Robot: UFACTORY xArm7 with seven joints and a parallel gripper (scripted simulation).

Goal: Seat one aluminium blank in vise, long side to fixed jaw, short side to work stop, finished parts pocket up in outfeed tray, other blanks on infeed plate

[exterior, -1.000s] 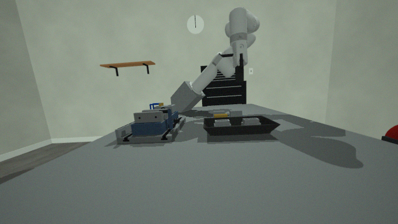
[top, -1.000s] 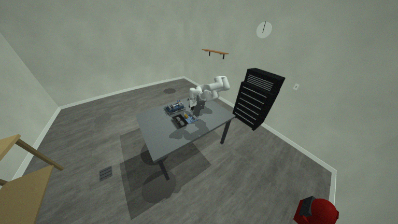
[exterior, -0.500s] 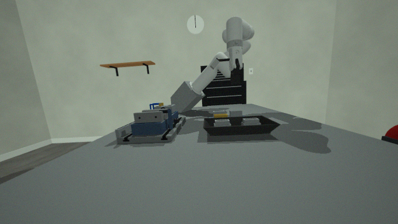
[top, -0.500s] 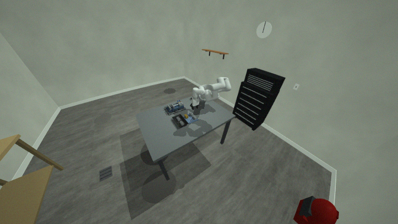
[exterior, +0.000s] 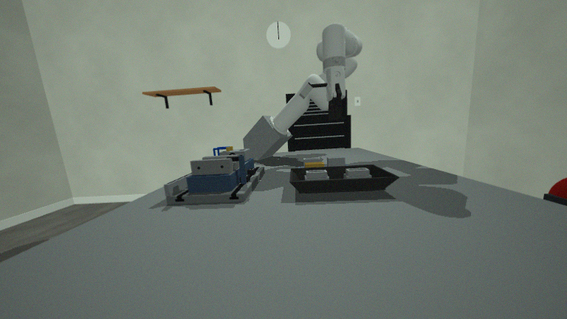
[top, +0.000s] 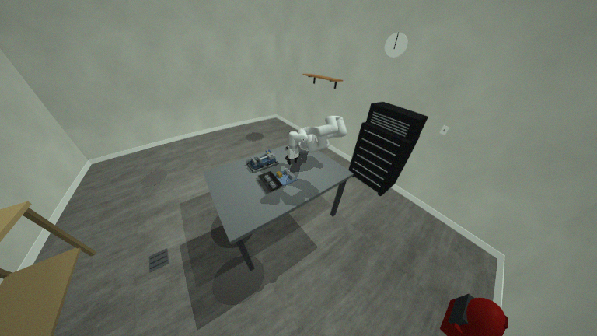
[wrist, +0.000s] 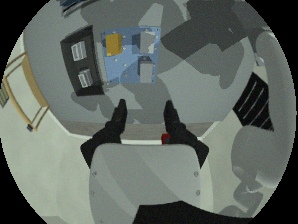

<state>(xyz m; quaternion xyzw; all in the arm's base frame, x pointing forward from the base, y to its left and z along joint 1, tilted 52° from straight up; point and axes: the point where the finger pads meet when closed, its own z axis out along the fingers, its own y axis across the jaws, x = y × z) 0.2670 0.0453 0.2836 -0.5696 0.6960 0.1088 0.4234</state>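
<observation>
Now: the grey aluminium blank 17 cm below my hand. From my hand the other things lie so: vise 14 cm ahead, 36 cm to the right, 16 cm below; brass blank 9 cm ahead, 9 cm to the right, 17 cm below.
</observation>
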